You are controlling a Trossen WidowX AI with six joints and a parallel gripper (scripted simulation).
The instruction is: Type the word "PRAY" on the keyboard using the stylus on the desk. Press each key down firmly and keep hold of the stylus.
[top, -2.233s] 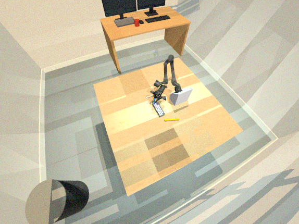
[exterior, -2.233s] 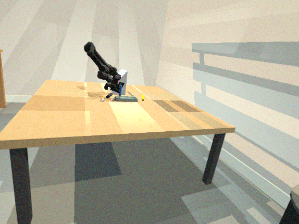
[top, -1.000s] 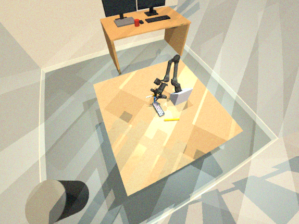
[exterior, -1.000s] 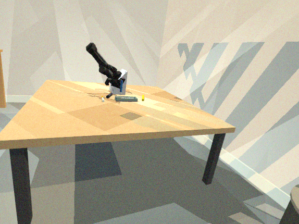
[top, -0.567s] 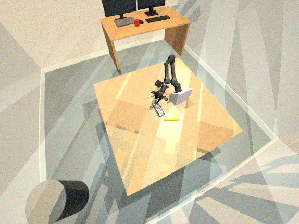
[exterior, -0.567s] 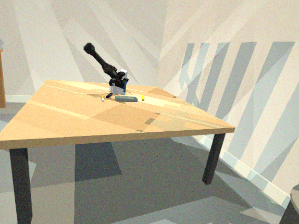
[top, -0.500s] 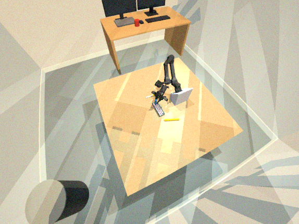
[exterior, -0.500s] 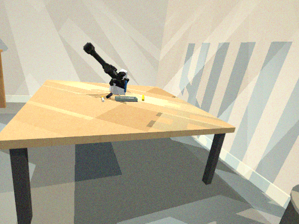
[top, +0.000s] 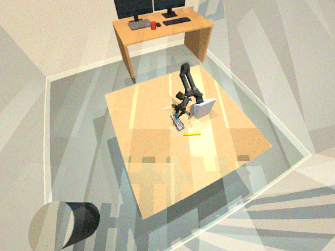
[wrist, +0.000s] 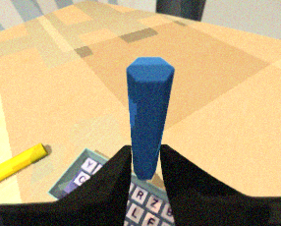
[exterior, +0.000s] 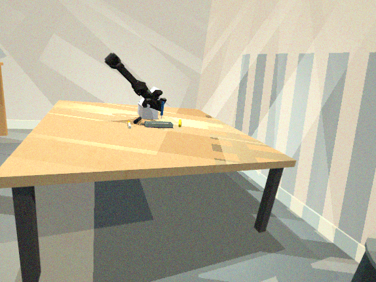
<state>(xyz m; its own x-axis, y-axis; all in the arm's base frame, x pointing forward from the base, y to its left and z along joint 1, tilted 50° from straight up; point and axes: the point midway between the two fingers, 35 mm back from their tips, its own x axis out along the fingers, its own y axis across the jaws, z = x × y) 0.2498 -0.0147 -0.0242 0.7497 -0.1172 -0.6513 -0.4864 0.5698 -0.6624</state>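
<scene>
Now: gripper tip 8 cm past the yellow cylinder, 18 cm to the right of it and 10 cm above it. Also, from my gripper tip: dark marker (12 cm behind, 13 cm to the right, 10 cm below); small white pen (4 cm behind, 20 cm to the right, 10 cm below); blue stylus (2 cm below).
</scene>
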